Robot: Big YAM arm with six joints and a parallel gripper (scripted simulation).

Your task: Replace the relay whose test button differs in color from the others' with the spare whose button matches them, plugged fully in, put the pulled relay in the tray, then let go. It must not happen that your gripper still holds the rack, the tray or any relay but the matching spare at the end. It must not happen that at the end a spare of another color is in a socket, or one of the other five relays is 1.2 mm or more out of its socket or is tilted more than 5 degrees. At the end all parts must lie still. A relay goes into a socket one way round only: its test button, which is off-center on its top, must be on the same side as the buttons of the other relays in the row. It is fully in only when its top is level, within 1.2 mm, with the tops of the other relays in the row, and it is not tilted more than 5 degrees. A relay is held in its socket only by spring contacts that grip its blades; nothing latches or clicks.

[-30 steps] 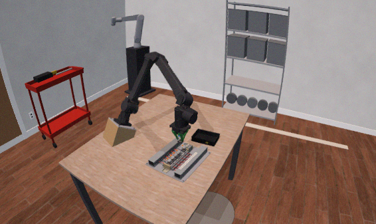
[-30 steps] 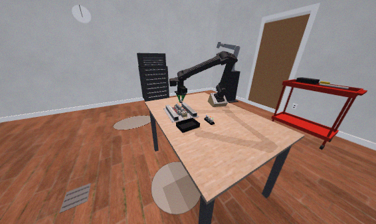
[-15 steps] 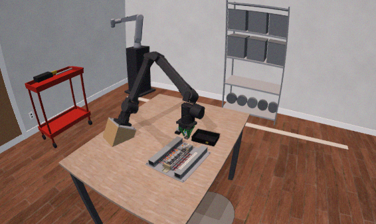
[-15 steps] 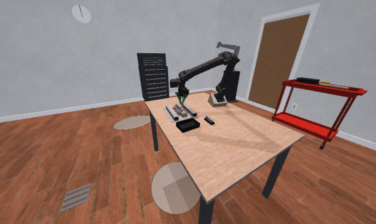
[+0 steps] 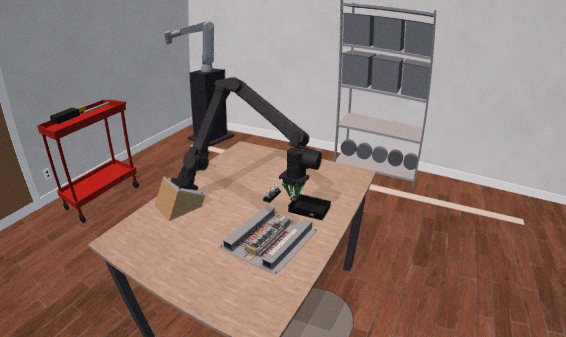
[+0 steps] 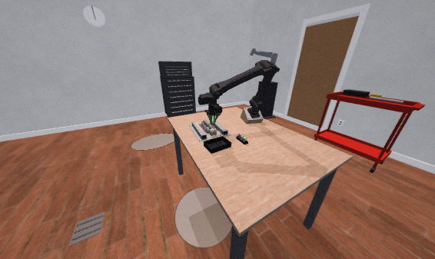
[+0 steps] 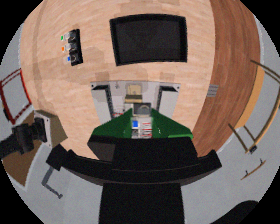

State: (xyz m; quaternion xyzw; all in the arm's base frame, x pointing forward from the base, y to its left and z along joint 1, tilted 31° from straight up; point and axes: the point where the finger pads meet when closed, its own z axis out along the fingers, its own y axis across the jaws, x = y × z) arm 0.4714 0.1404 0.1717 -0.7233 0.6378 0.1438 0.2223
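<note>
The black tray is 120 mm to the left of my hand and 120 mm below it. From my hand the other things lie so: small black stand (200 mm behind, 130 mm below, 100 mm to the left).
</note>
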